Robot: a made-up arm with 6 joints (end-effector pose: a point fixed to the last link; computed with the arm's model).
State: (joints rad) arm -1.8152 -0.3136 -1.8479 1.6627 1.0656 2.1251
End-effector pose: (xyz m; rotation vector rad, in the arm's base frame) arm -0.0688 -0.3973 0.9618 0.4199 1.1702 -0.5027
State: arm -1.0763 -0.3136 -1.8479 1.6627 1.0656 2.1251
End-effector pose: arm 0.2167 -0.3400 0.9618 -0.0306 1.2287 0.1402
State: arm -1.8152 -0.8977 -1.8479 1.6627 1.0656 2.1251
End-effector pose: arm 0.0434 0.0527 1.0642 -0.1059 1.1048 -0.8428
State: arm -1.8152 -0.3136 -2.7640 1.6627 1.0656 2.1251
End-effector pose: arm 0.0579 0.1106 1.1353 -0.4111 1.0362 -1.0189
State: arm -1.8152 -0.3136 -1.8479 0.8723 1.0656 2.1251
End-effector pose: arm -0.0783 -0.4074 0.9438 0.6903 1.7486 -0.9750
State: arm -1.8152 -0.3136 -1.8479 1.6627 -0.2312 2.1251
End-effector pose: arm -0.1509 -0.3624 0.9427 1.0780 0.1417 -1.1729
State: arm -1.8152 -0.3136 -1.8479 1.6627 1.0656 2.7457
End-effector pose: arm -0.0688 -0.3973 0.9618 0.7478 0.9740 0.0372
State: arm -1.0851 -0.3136 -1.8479 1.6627 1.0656 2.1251
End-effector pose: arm 0.2137 -0.3419 0.9618 -0.0252 1.2287 0.1325
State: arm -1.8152 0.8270 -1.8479 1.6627 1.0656 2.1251
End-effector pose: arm -0.1705 -0.8049 0.1765 1.3856 1.0910 0.2599
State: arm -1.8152 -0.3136 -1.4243 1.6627 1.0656 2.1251
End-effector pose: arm -0.1036 -0.5370 0.7427 0.7897 1.1735 -0.2340
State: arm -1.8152 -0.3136 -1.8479 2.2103 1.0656 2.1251
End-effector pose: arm -0.0723 -0.3879 0.9742 0.2341 0.7567 -0.1919
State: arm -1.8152 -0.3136 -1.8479 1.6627 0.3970 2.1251
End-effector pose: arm -0.1179 -0.3905 0.9599 0.7827 0.6742 -0.8751
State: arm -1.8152 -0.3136 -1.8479 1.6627 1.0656 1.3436
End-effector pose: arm -0.0688 -0.3973 0.9618 -0.0608 1.3149 -1.1739
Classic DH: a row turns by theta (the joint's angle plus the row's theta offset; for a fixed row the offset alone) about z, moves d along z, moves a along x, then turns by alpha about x. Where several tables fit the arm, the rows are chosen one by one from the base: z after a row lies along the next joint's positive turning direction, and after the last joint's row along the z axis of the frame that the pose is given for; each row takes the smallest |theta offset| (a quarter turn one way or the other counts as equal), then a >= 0, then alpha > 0; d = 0 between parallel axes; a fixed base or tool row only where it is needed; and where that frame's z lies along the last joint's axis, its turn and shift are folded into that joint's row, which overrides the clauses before.
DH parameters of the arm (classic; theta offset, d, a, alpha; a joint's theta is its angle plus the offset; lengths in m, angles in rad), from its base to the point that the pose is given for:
joint 1: 0 0.2417 0 -1.5708
joint 2: -1.385 0 0.2782 0
joint 3: 1.385 0 0.1225 -1.5708
joint 4: 0 0.5413 0 1.5708
joint 5: 0 0 0.0466 -1.5708
joint 6: 0 0.0595 0 0

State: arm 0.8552 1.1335 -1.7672 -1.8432 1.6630 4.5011
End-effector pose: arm 0.5229 0.5083 -0.0756 -0.4441 1.4190 -1.4188
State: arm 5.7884 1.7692 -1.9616 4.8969 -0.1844 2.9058
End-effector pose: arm 0.4678 -0.1890 -0.4175 -1.5542 2.4119 -0.1561
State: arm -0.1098 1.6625 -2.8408 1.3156 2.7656 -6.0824
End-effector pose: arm 0.7752 -0.0220 0.0710 -1.3930 -0.3571 1.4025
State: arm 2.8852 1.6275 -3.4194 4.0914 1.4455 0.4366
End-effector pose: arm -0.7792 0.2490 0.4551 -0.5519 -1.1701 -2.5096
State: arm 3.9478 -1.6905 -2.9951 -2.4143 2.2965 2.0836
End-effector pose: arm 0.5307 0.6257 0.0957 2.1036 -1.1246 -0.9897
